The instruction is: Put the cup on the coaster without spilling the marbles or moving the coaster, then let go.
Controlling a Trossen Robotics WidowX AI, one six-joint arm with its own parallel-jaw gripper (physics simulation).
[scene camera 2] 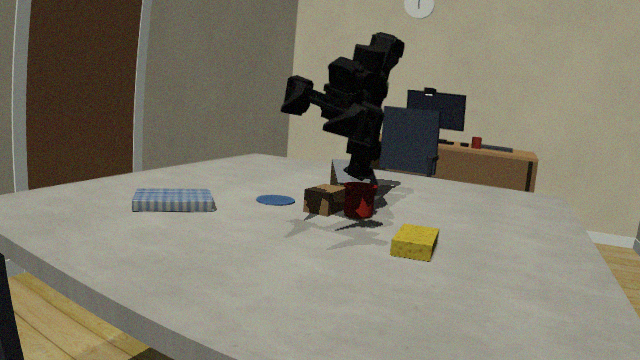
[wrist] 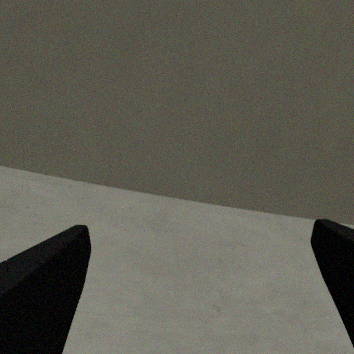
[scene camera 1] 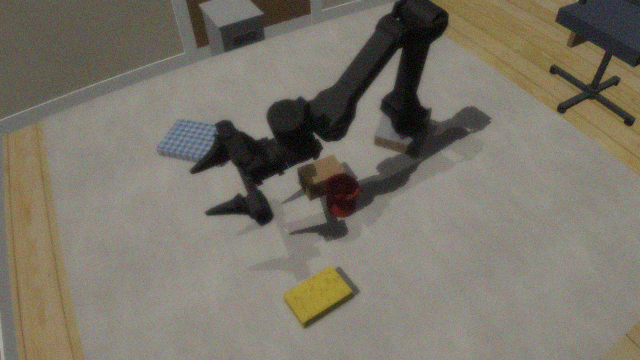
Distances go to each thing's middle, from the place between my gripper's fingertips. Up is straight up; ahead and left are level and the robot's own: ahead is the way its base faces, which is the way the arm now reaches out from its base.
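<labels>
Yellow sponge (scene camera 1: 318, 296): 0.2 m below my hand, 0.14 m to the left of it, 0.16 m behind it. Brown block (scene camera 1: 311, 177): 0.19 m below my hand, 0.14 m to the right of it, 0.25 m behind it. Going by their middles, the yellow sponge is the nearest to my hand of the things named here.
</labels>
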